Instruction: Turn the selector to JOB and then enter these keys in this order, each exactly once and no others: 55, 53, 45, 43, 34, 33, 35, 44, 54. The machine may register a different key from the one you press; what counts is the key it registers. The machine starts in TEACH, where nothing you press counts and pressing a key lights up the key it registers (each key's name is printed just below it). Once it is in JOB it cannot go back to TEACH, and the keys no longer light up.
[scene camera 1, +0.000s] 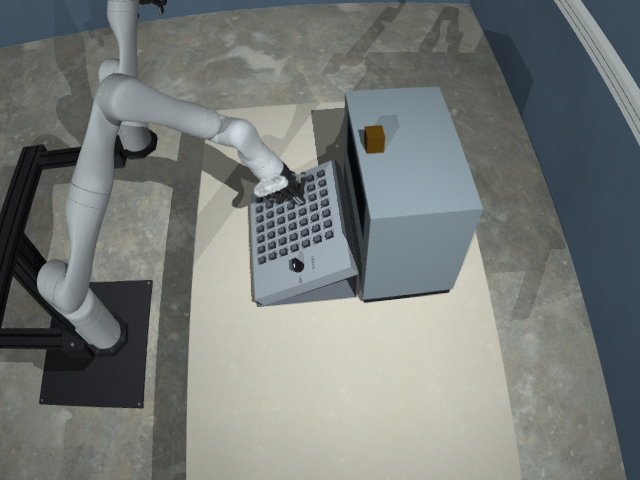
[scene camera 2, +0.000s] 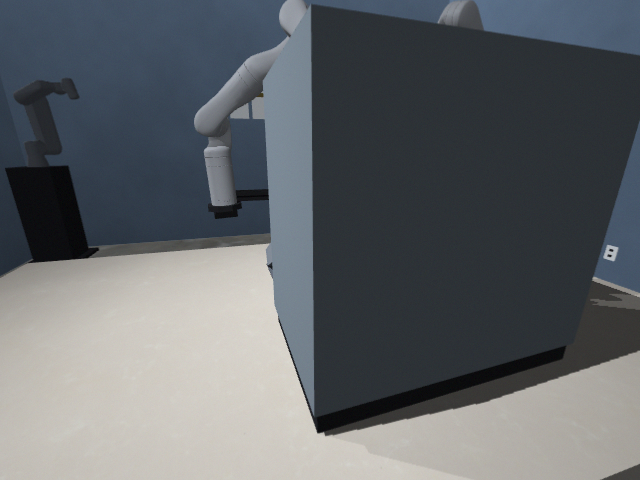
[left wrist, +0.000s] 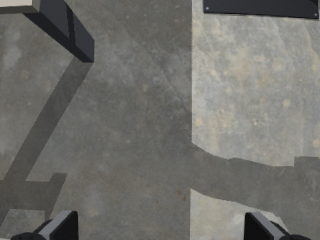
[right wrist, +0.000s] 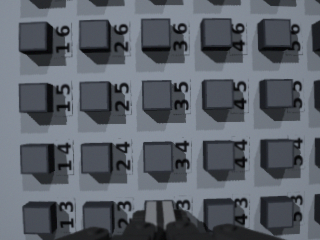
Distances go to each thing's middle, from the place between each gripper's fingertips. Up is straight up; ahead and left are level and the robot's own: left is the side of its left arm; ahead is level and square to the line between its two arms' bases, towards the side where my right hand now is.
Labels:
I see my right gripper (scene camera 1: 301, 201) 10 mm short of the sloped grey key panel (scene camera 1: 333, 260), 80 mm to the left of it and 70 mm above it.
I see the sloped grey key panel 53 cm ahead of my left hand, 84 cm to the right of it and 23 cm below it.

